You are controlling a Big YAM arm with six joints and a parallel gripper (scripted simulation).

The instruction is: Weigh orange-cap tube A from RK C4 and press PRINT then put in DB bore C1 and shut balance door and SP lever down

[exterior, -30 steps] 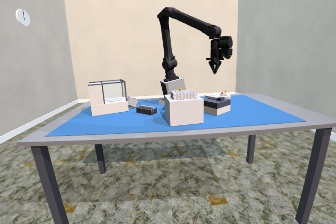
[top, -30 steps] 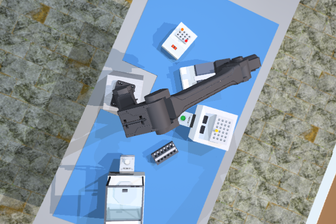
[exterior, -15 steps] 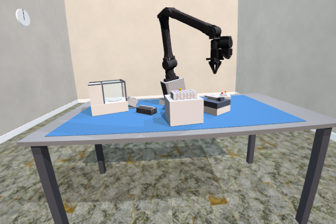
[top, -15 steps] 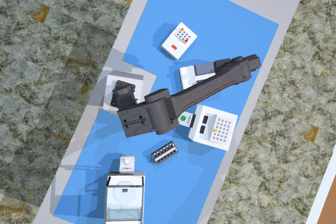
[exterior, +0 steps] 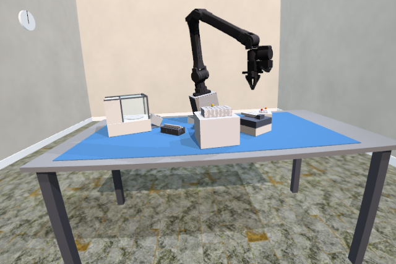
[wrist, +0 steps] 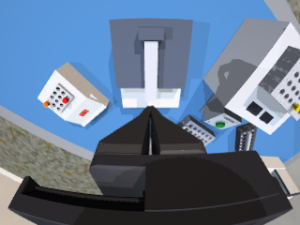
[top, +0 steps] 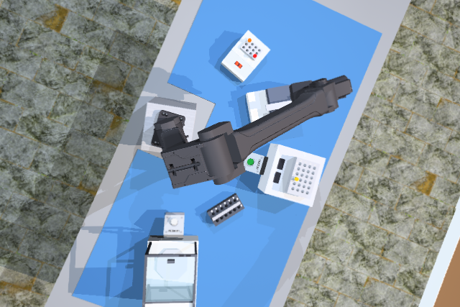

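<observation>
My gripper is now 10 mm past the SP lever, 10 mm to the left of it and 150 mm above it. From my hand the other things lie so: tube rack RK (160 mm behind, 240 mm to the right, 220 mm below); then dry block DB (180 mm behind, 140 mm to the left, 210 mm below); then black magnet block (90 mm behind, 440 mm to the right, 220 mm below).
</observation>
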